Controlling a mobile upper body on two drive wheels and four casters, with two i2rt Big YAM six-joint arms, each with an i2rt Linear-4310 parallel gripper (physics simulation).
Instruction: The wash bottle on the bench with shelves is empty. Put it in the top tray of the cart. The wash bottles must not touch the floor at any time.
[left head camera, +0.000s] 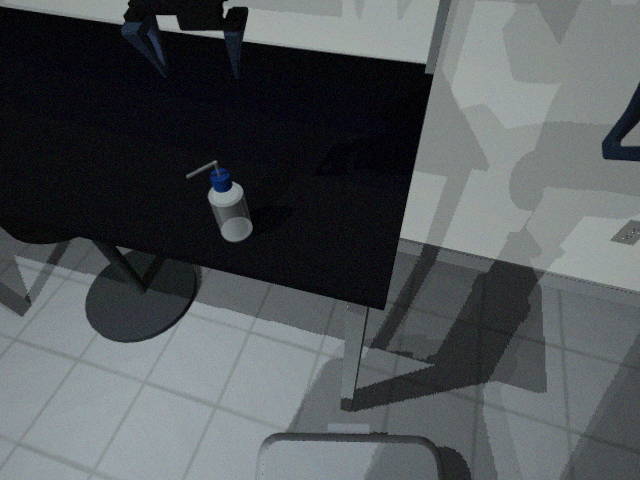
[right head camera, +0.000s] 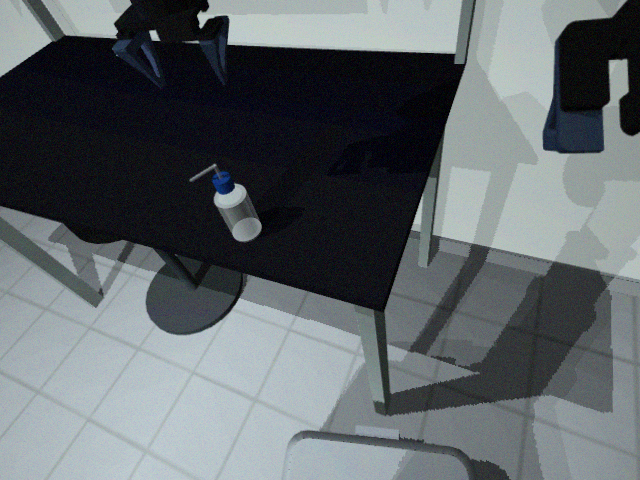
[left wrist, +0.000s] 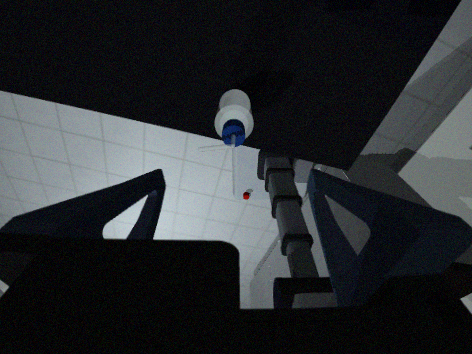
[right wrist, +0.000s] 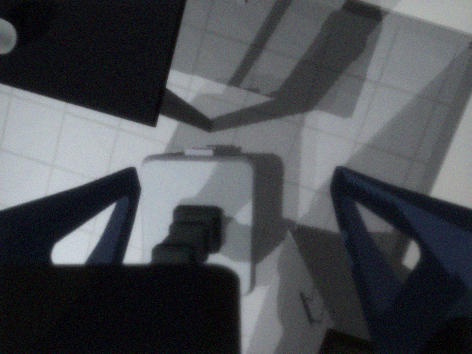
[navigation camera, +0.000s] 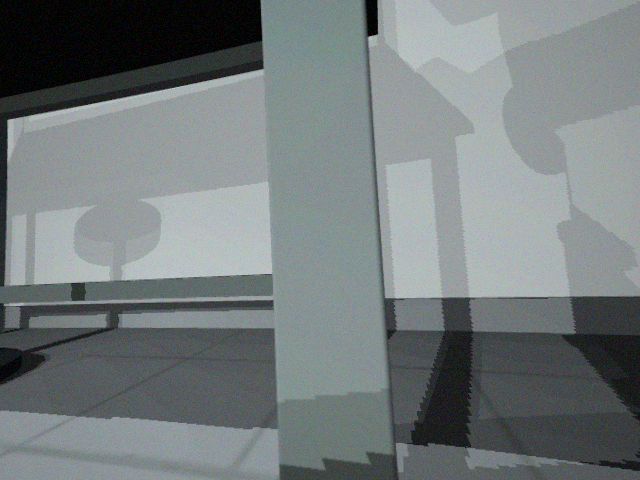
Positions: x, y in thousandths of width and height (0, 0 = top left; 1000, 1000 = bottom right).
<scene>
my left gripper: left head camera 316, 159; right head camera 304, 176; left wrist 501, 501; not seen in the right wrist view (out of frame); not seen in the navigation camera view (out of frame)
</scene>
